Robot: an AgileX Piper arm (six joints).
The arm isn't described. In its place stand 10 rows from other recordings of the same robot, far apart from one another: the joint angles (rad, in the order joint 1, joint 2, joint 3, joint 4, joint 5, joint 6), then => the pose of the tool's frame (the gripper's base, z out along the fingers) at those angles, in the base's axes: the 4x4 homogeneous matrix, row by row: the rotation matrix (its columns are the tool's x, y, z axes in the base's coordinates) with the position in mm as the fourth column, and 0 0 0 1 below.
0.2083 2.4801 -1.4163 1.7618 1.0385 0.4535 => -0.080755 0.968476 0.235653 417.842; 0.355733 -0.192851 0.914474 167.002; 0.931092 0.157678 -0.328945 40.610; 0 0 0 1
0.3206 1.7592 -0.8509 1.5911 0.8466 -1.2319 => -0.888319 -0.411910 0.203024 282.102; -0.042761 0.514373 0.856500 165.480; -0.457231 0.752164 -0.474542 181.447; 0 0 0 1
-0.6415 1.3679 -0.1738 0.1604 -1.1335 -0.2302 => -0.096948 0.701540 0.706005 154.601; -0.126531 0.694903 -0.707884 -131.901; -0.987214 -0.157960 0.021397 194.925; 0 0 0 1
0.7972 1.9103 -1.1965 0.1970 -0.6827 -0.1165 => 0.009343 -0.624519 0.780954 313.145; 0.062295 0.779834 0.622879 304.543; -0.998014 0.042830 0.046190 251.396; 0 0 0 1
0.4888 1.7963 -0.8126 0.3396 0.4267 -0.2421 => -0.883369 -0.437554 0.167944 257.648; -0.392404 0.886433 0.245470 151.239; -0.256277 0.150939 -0.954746 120.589; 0 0 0 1
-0.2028 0.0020 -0.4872 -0.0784 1.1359 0.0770 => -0.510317 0.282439 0.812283 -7.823; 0.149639 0.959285 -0.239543 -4.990; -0.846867 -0.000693 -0.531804 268.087; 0 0 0 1
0.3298 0.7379 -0.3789 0.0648 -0.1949 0.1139 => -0.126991 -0.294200 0.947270 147.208; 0.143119 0.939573 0.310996 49.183; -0.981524 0.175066 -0.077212 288.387; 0 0 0 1
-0.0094 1.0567 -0.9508 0.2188 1.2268 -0.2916 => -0.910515 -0.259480 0.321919 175.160; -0.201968 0.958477 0.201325 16.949; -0.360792 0.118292 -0.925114 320.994; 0 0 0 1
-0.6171 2.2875 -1.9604 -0.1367 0.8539 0.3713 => -0.523910 0.790847 0.316352 406.734; 0.710159 0.610634 -0.350428 -300.057; -0.470310 0.041068 -0.881545 192.112; 0 0 0 1
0.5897 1.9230 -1.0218 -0.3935 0.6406 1.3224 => -0.874236 0.415344 0.251399 290.339; 0.401246 0.909639 -0.107516 169.180; -0.273338 0.006879 -0.961893 120.003; 0 0 0 1
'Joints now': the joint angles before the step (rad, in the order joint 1, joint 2, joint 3, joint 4, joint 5, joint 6). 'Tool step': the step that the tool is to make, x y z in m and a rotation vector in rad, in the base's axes. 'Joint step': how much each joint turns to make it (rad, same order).
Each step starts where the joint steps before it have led.
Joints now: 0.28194 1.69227 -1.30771 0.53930 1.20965 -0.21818
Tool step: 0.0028 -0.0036 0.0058 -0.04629 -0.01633 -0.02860
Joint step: -0.00005 -0.00437 -0.02598 -0.05764 0.00396 0.05265
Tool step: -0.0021 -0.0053 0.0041 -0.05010 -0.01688 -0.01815
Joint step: 0.00013 -0.01869 -0.00048 -0.05960 0.00160 0.03775
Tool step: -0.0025 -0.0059 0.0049 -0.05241 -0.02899 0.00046
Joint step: -0.00021 -0.02138 0.00014 -0.06252 0.00238 0.01613
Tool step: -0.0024 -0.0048 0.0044 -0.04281 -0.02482 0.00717
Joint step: 0.00024 -0.01811 -0.00010 -0.05039 0.00475 0.00580
